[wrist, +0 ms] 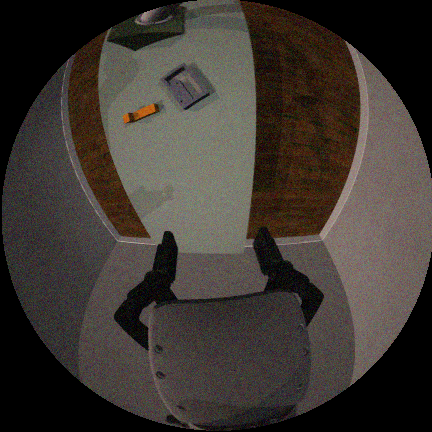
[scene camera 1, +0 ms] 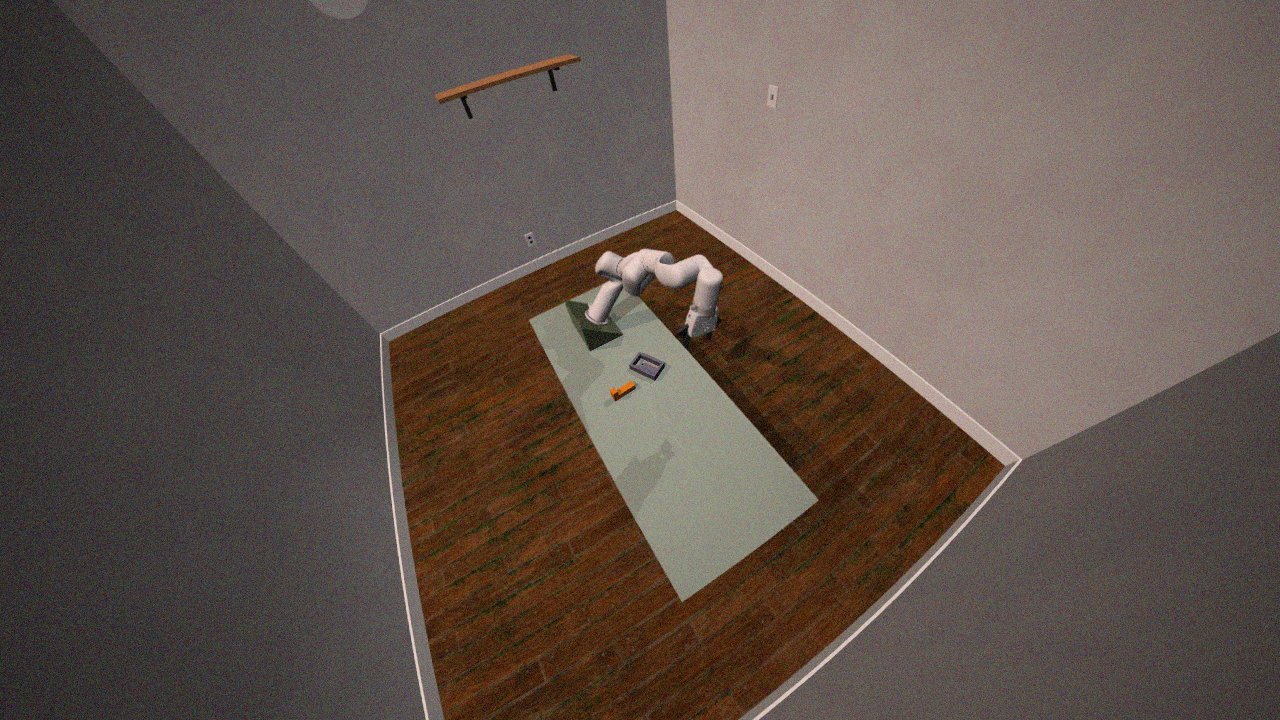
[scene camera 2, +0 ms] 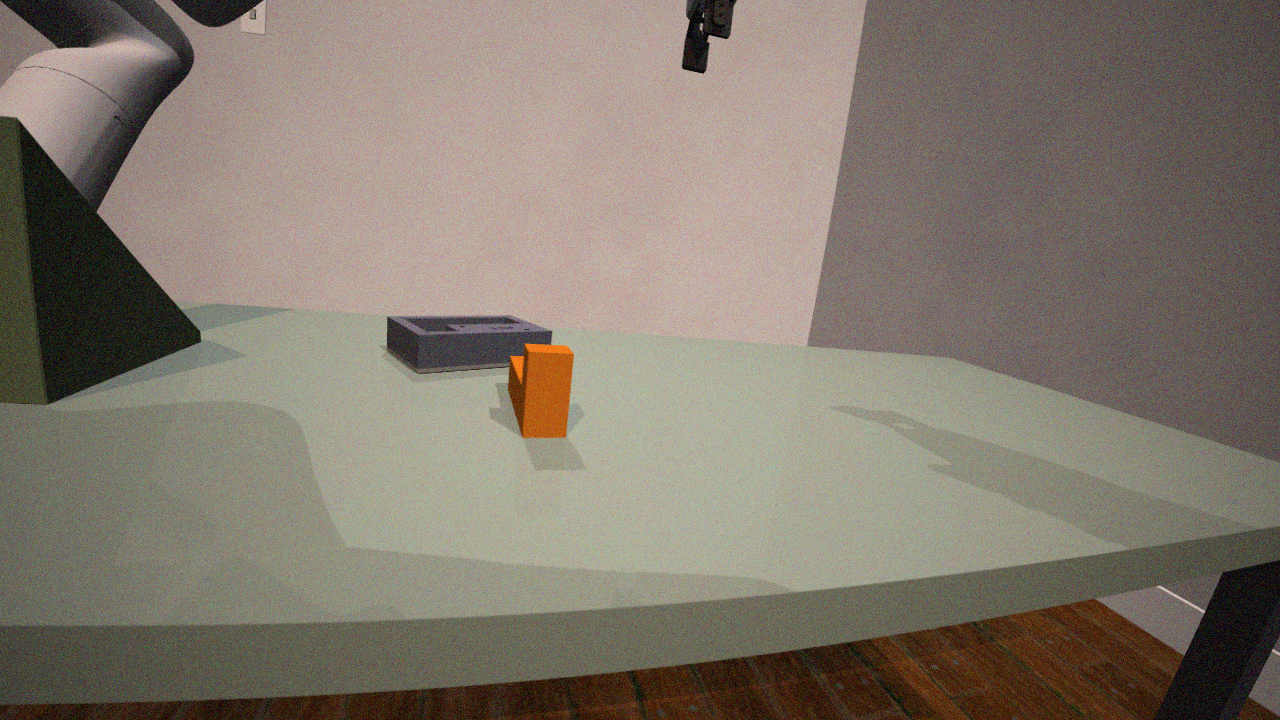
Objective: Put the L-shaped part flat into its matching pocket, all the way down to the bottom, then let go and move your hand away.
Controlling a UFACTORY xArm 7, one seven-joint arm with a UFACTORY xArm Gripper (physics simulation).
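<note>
The orange L-shaped part rests on the table. In scene camera 2 its near end stands taller than the arm behind it, so it looks set on edge with the short leg up. The grey-purple pocket block lies on the table beside it, nearer the arm's base, with its recess facing up and no orange part in it. My gripper is open and empty, high above the table and away from both; its fingers are wide apart in the wrist view.
The pale green table carries a dark green wedge-shaped base under my arm, close to the pocket block. Walls enclose the floor, and a wooden shelf hangs high on one.
</note>
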